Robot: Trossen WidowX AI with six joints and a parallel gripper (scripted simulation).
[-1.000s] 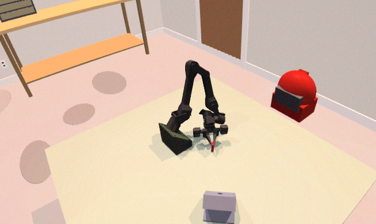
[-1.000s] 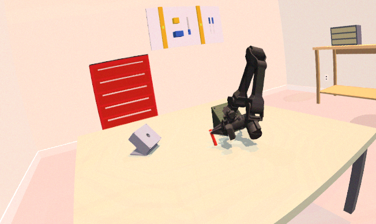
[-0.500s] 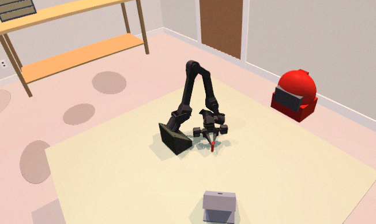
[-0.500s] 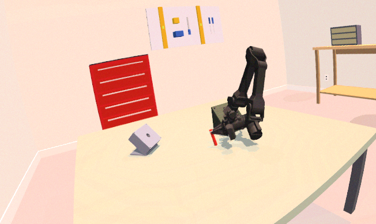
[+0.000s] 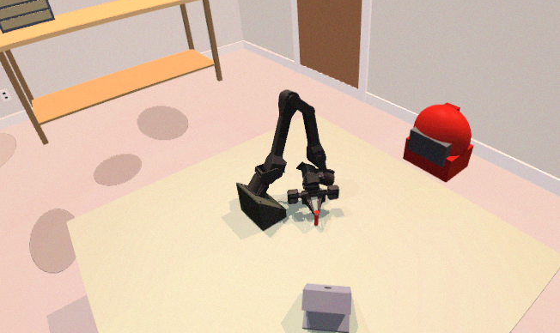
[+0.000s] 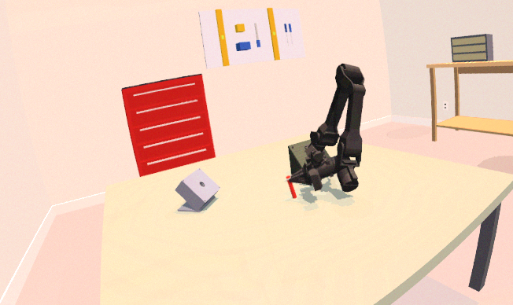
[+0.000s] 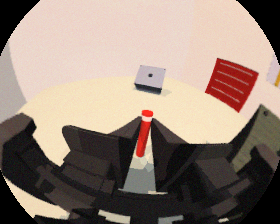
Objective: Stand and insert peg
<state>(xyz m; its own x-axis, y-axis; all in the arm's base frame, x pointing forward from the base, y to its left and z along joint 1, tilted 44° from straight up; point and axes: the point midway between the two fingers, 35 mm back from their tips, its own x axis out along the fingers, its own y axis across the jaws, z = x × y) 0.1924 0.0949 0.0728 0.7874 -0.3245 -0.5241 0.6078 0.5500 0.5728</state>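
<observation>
My gripper tip is 10 mm above the red peg. Also, from my gripper tip: grey sloped panel 250 mm ahead, 210 mm to the right, 10 mm below.
</observation>
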